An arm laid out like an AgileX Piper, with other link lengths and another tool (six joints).
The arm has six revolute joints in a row. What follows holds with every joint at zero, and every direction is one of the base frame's.
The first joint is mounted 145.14 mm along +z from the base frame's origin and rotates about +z.
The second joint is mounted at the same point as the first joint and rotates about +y.
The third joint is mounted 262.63 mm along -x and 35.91 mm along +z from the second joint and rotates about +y.
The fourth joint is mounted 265.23 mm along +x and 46.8 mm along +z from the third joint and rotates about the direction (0.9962, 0, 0.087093).
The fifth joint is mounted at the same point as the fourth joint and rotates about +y.
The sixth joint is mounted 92.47 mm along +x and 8.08 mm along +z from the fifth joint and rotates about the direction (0.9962, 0, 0.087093).
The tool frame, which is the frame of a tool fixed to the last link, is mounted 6.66 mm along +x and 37 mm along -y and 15.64 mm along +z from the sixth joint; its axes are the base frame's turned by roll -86.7, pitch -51.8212 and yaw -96.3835 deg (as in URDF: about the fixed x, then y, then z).
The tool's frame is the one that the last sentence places.
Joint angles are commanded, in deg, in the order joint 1, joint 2, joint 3, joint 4, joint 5, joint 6. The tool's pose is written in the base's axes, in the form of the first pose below.
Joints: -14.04, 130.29, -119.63, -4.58, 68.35, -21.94
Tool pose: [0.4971 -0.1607 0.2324], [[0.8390 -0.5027 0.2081], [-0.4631 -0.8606 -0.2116], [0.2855 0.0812 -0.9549]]
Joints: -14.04, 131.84, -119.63, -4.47, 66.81, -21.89
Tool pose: [0.5016 -0.1615 0.2197], [[0.8394 -0.5018 0.2087], [-0.4629 -0.8614 -0.2092], [0.2847 0.0790 -0.9553]]
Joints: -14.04, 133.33, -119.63, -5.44, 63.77, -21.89
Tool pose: [0.5077 -0.1641 0.2094], [[0.8359 -0.4977 0.2313], [-0.4505 -0.8630 -0.2287], [0.3134 0.0870 -0.9456]]
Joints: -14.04, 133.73, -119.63, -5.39, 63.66, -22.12
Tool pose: [0.5084 -0.1641 0.2058], [[0.8393 -0.4939 0.2271], [-0.4476 -0.8650 -0.2269], [0.3085 0.0888 -0.9471]]
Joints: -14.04, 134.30, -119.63, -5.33, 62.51, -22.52
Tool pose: [0.5110 -0.1643 0.2016], [[0.8402 -0.4875 0.2375], [-0.4397 -0.8688 -0.2278], [0.3174 0.0870 -0.9443]]
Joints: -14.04, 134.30, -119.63, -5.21, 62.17, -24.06
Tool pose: [0.5124 -0.1636 0.2021], [[0.8505 -0.4653 0.2453], [-0.4158 -0.8804 -0.2281], [0.3221 0.0920 -0.9422]]
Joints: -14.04, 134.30, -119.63, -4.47, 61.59, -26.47
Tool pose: [0.5148 -0.1619 0.2025], [[0.8637 -0.4317 0.2602], [-0.3822 -0.8974 -0.2204], [0.3287 0.0909 -0.9401]]
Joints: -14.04, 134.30, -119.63, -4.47, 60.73, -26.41
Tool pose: [0.5160 -0.1621 0.2034], [[0.8588 -0.4329 0.2741], [-0.3810 -0.8972 -0.2233], [0.3425 0.0874 -0.9354]]
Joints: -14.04, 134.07, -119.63, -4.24, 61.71, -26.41
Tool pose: [0.5144 -0.1615 0.2044], [[0.8620 -0.4336 0.2626], [-0.3849 -0.8970 -0.2174], [0.3298 0.0863 -0.9401]]
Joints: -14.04, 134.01, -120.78, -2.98, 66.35, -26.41
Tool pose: [0.5097 -0.1590 0.2062], [[0.8745 -0.4368 0.2107], [-0.4027 -0.8962 -0.1864], [0.2702 0.0781 -0.9596]]
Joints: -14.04, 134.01, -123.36, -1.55, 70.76, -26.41
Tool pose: [0.5076 -0.1566 0.2158], [[0.8784 -0.4405 0.1855], [-0.4159 -0.8957 -0.1573], [0.2354 0.0610 -0.9700]]
